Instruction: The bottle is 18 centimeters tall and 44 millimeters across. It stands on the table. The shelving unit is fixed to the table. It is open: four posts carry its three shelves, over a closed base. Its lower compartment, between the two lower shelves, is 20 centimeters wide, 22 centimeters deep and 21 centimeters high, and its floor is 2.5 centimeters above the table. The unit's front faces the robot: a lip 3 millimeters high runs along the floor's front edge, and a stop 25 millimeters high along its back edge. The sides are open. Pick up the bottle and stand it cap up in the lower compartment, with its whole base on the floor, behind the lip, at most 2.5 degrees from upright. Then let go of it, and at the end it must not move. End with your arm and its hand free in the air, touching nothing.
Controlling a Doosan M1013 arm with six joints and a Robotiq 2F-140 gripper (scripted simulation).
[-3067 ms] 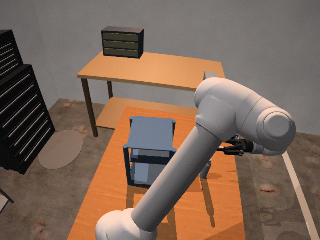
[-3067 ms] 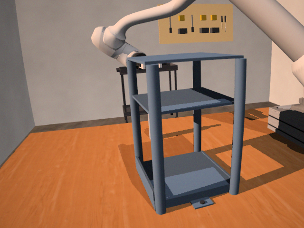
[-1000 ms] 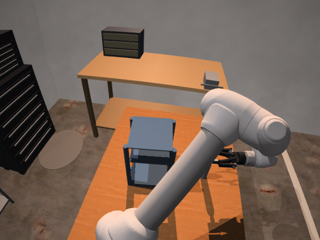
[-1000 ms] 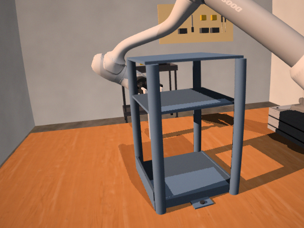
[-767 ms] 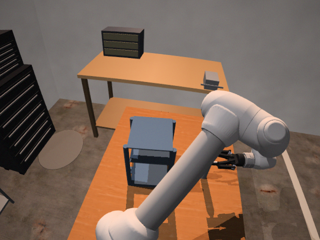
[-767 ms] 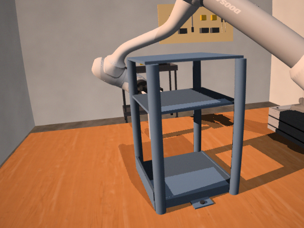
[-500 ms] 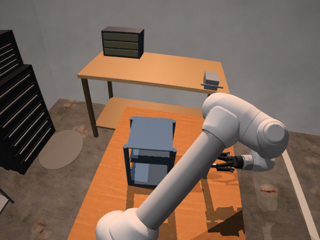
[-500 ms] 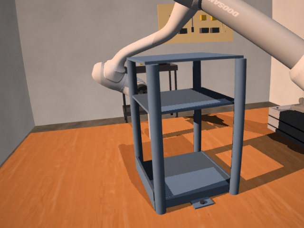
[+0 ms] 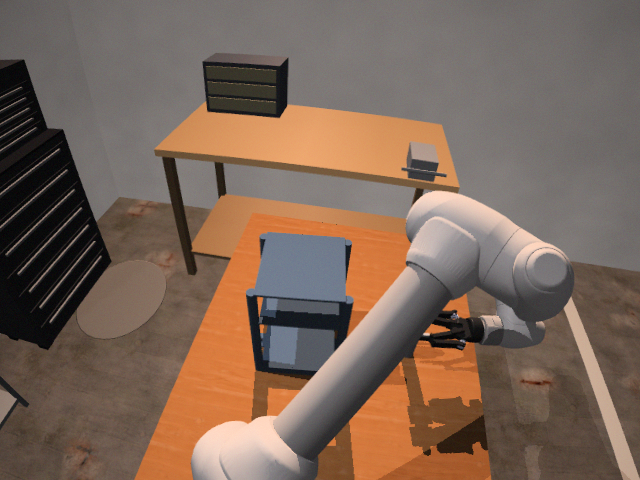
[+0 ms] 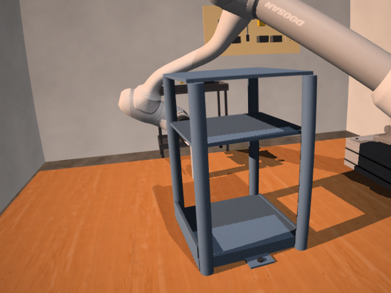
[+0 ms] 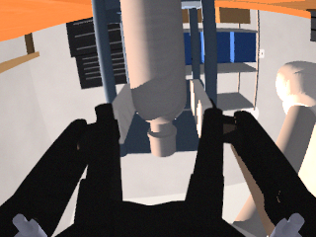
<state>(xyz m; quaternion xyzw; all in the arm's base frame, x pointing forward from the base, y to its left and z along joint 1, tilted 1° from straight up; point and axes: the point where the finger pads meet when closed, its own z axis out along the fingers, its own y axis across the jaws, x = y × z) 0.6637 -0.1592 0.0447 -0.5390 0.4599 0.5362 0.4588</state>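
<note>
The grey bottle lies 2 cm below my hand. Round my hand: shelving unit 4 cm behind, 33 cm to the left, 4 cm above.
</note>
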